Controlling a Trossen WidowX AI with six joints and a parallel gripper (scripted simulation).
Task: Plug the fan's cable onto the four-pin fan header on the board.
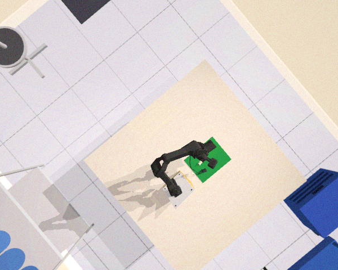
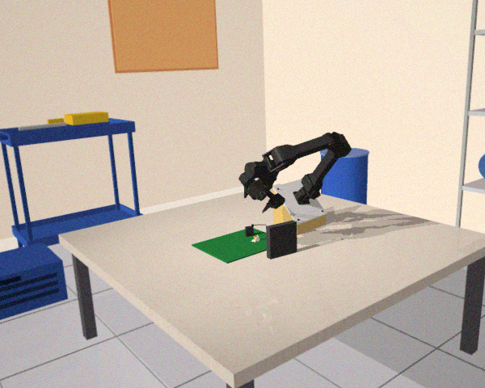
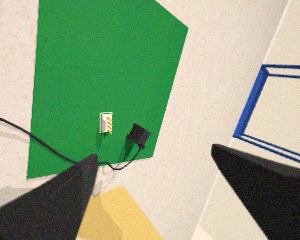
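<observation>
My gripper tip is now 40 mm past the black plug, 100 mm to the left of it and 140 mm above it. Also, from my gripper tip: black fan: 20 mm behind, 130 mm to the left, 110 mm below; green circuit board: 30 mm ahead, 50 mm to the right, 180 mm below; fan header: 30 mm behind, 30 mm to the right, 160 mm below.
</observation>
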